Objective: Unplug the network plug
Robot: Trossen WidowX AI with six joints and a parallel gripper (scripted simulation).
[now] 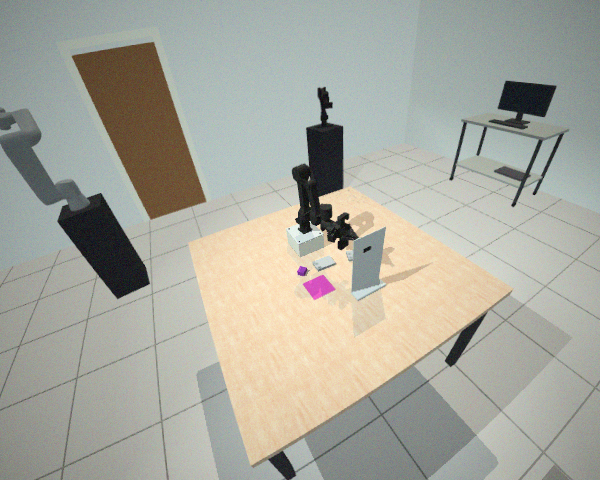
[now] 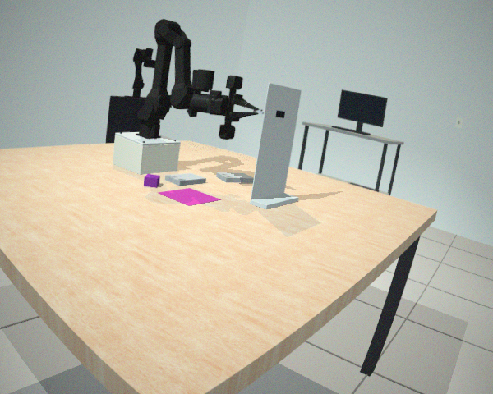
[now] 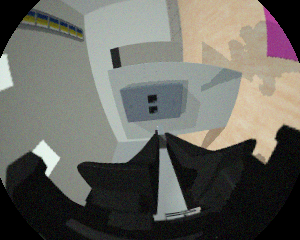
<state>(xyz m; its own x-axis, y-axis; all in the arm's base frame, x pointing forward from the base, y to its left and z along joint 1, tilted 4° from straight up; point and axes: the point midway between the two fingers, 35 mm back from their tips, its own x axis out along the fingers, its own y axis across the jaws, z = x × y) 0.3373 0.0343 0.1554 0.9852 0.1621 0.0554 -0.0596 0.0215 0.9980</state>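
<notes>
My gripper tip is 6 cm past the magenta marked square, 19 cm to the left of it and 24 cm above it. From my gripper tip the other things lie so: network plug: right at my gripper tip; upright panel: 9 cm ahead, 2 cm to the right, 9 cm below.
</notes>
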